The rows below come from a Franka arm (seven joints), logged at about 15 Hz.
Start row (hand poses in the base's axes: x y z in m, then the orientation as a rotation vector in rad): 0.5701, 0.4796, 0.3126, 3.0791, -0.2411, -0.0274
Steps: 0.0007, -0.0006, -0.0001, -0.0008, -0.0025, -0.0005; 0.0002, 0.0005, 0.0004, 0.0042, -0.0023, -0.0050; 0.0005, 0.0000, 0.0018, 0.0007, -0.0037, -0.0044; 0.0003, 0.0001, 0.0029, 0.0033, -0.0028, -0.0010; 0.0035, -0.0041, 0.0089, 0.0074, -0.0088, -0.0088; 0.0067, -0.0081, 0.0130, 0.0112, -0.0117, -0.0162; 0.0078, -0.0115, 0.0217, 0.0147, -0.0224, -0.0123; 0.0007, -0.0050, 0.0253, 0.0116, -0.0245, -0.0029
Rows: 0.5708, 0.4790, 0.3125, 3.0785, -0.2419, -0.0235; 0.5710, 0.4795, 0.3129, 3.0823, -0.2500, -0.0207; 0.5715, 0.4795, 0.3147, 3.0828, -0.2570, -0.0153; 0.5718, 0.4796, 0.3176, 3.0862, -0.2589, -0.0115; 0.5753, 0.4755, 0.3265, 3.0931, -0.2734, 0.0008; 0.5820, 0.4674, 0.3395, 3.1028, -0.2999, 0.0170; 0.5898, 0.4559, 0.3612, 3.1171, -0.3212, 0.0496; 0.5905, 0.4509, 0.3865, -3.1170, 0.3262, -0.0859
